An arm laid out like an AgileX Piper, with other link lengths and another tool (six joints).
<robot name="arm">
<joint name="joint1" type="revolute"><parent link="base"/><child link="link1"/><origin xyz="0.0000 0.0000 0.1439"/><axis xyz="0 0 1"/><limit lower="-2.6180" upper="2.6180"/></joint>
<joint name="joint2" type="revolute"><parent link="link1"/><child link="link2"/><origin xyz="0.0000 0.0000 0.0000" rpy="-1.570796 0.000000 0.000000"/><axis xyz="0 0 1"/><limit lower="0.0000" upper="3.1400"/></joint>
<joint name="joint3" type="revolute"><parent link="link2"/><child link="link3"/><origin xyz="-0.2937 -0.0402 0.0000"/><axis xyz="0 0 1"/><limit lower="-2.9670" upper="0.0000"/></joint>
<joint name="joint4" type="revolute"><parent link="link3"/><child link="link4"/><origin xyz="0.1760 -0.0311 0.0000" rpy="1.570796 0.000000 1.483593"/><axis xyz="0 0 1"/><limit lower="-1.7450" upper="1.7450"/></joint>
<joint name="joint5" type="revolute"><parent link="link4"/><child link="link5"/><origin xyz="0.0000 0.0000 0.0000" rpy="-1.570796 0.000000 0.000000"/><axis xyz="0 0 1"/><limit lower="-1.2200" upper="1.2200"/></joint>
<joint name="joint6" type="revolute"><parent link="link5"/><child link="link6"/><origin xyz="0.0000 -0.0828 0.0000" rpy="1.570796 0.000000 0.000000"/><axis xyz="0 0 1"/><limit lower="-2.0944" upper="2.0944"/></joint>
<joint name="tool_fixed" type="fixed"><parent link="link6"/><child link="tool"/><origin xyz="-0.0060 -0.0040 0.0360" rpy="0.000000 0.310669 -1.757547"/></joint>
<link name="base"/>
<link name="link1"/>
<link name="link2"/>
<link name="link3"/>
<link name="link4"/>
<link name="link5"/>
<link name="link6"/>
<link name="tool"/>
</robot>
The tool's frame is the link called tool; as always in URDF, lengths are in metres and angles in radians.
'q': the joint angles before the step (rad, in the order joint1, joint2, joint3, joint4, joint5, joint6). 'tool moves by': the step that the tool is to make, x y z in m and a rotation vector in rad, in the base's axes. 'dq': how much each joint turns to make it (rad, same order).
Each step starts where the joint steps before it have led.
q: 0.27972, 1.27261, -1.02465, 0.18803, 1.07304, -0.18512
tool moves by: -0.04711, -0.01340, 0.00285, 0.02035, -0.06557, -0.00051
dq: -0.00005, -0.19869, 0.11674, 0.00002, 0.01302, 0.00314
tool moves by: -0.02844, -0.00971, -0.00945, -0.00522, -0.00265, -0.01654
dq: 0.00010, -0.11187, 0.08949, -0.01519, 0.01788, 0.02310
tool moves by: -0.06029, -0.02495, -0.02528, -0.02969, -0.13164, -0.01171
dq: -0.00012, -0.31375, 0.18483, -0.07112, 0.00894, 0.01386
